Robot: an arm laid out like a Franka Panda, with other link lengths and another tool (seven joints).
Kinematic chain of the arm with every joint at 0, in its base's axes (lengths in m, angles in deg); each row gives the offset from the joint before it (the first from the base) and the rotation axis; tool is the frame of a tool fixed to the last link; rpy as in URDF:
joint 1: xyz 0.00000 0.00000 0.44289 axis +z
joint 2: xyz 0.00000 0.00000 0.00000 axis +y
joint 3: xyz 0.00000 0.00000 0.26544 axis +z
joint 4: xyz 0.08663 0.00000 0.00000 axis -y
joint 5: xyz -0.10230 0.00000 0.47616 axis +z
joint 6: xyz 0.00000 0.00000 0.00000 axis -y
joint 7: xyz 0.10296 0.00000 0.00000 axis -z
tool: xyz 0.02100 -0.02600 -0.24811 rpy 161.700 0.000 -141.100
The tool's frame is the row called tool.
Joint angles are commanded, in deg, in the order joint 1, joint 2, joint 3, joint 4, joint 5, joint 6, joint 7. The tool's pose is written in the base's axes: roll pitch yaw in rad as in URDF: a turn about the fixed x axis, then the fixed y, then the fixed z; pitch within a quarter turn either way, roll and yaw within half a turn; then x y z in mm. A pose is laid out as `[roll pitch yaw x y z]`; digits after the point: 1 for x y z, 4 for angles.
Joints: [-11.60 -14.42 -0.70 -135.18 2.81 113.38 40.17]
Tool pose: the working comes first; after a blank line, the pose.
Where each joint sits with the arm in this pose, in the base's axes (m; each line is computed from the numbers above, not from the rounded line before):
joint 1: 0.0000 0.0000 0.4429
joint 2: 0.0000 0.0000 0.4429
joint 3: -0.0648 0.0133 0.7000
joint 4: 0.0172 -0.0046 0.7215
joint 5: 0.4683 -0.1023 0.5659
joint 6: 0.4683 -0.1023 0.5659
joint 7: 0.5676 -0.1259 0.5526
the tool: 0.5305 -0.1398 0.3054

[2.7795 -0.1303 2.8857 530.5 -139.8 305.4]
